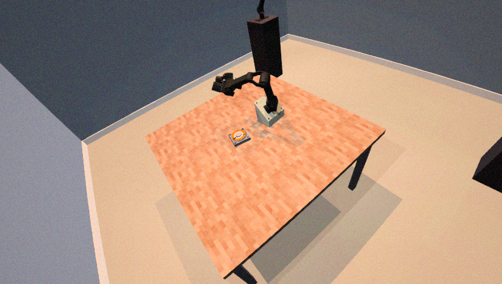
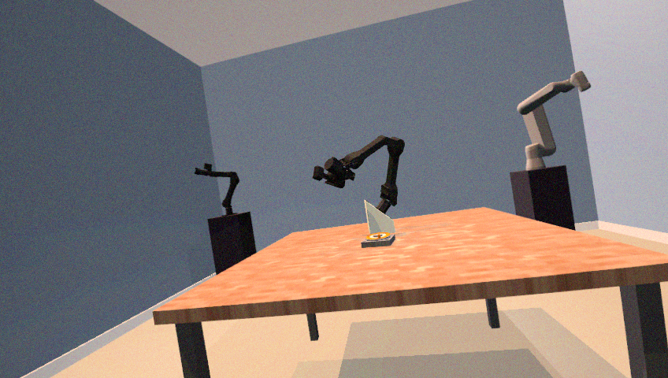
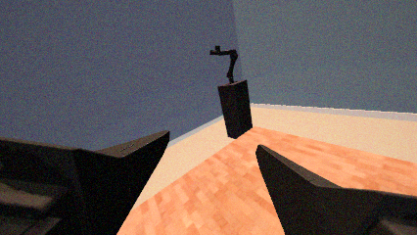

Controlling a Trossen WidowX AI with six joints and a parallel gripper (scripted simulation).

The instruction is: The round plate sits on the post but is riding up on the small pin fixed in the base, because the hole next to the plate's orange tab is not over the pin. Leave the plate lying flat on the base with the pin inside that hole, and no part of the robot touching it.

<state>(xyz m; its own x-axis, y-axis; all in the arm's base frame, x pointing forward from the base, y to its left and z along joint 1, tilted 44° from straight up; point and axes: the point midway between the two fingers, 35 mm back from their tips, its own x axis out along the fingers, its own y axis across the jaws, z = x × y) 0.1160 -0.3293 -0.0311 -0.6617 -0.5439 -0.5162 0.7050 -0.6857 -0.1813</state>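
Now: the square grey base 30 cm below my gripper tip, 25 cm to the left of it and 20 cm ahead of it.
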